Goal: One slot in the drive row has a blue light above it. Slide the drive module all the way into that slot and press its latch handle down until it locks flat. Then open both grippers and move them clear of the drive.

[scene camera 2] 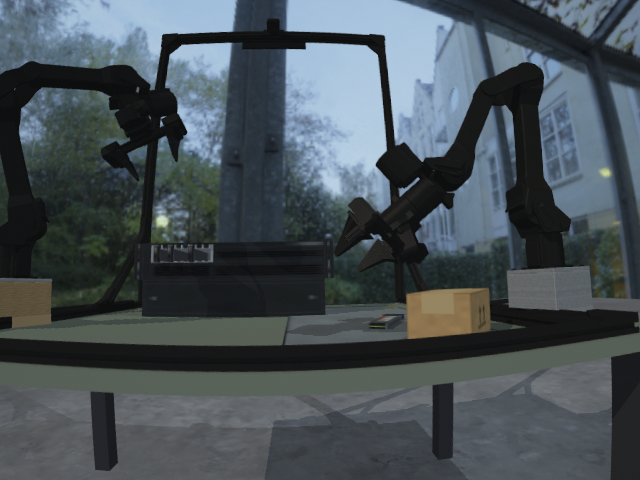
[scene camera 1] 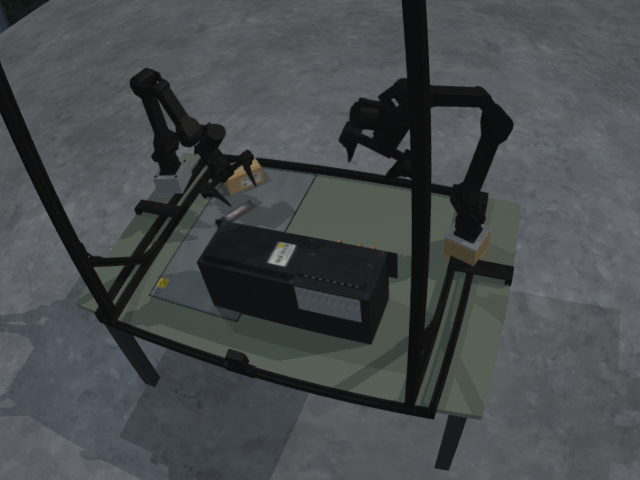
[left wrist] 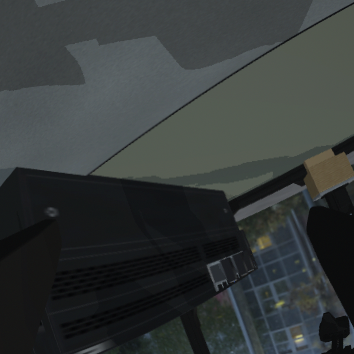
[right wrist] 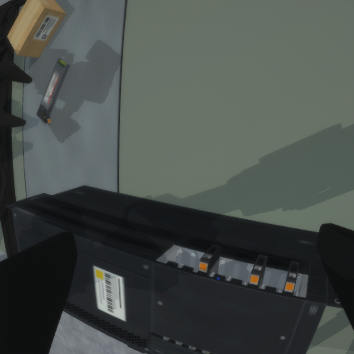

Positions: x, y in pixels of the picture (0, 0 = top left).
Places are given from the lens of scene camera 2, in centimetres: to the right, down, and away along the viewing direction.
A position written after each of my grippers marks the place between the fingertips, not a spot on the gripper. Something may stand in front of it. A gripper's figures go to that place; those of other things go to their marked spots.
my left gripper (scene camera 2: 347, 263): 5, 4, 58
my right gripper (scene camera 2: 157, 170): -35, -15, 62
cardboard box (scene camera 2: 442, 312): 14, 8, 35
